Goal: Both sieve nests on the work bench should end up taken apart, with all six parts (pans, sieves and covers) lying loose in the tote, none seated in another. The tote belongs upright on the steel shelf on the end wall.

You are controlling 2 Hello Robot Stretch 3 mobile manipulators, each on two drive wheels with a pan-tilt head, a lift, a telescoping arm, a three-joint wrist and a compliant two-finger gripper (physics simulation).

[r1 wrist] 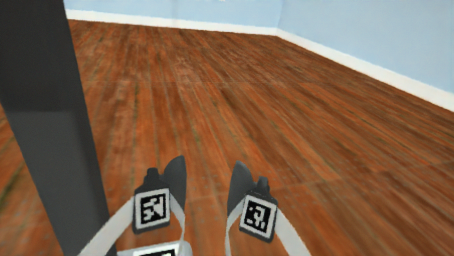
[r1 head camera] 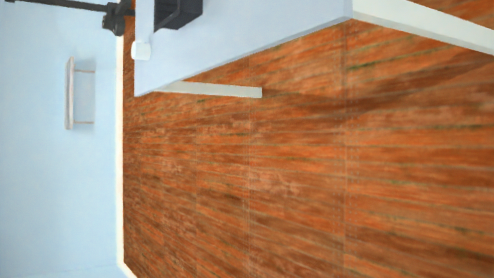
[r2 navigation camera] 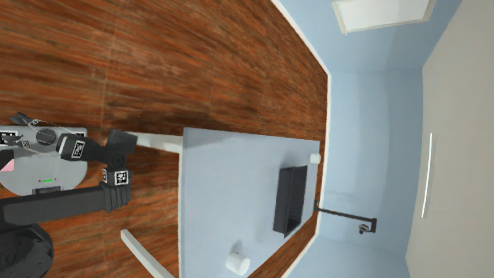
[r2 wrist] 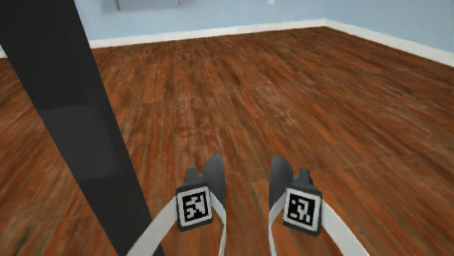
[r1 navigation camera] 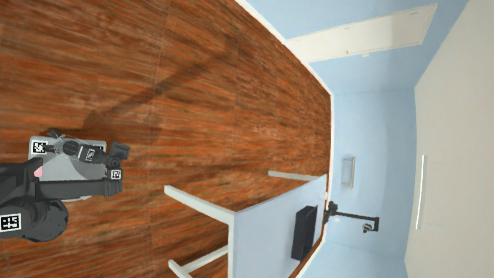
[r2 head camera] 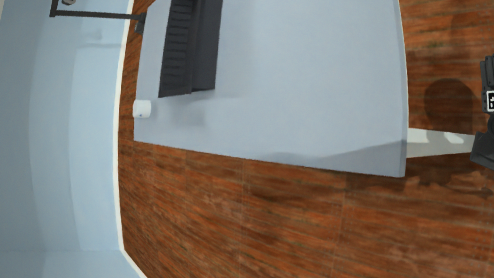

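The black tote [r1 head camera: 182,14] [r1 navigation camera: 303,232] [r2 head camera: 205,50] [r2 navigation camera: 283,200] stands upright on the work bench [r1 head camera: 225,30] [r1 navigation camera: 265,225] [r2 head camera: 300,75] [r2 navigation camera: 225,185]. One white sieve nest [r1 head camera: 140,50] [r1 navigation camera: 323,195] stands near a bench end in r1's views. In r2's views, one nest [r2 head camera: 142,108] [r2 navigation camera: 315,158] stands beyond the tote, another nest [r2 navigation camera: 237,262] near the opposite end; seams between parts are too small to tell. A pale shelf [r1 head camera: 69,92] [r1 navigation camera: 353,173] is on the wall. The r1 gripper [r1 wrist: 208,167] and r2 gripper [r2 wrist: 248,165] are open and empty, low above the floor, away from the nests.
Another robot's dark mast [r1 head camera: 60,6] [r1 navigation camera: 352,216] [r2 head camera: 95,15] [r2 navigation camera: 345,214] rises beyond the bench. White bench legs [r1 head camera: 220,89] [r1 navigation camera: 197,202] [r2 navigation camera: 145,255] reach the floor. Each robot's arm [r1 navigation camera: 72,189] [r2 navigation camera: 55,204] is near its own base. A white door-like panel [r1 navigation camera: 370,35] is on a side wall.
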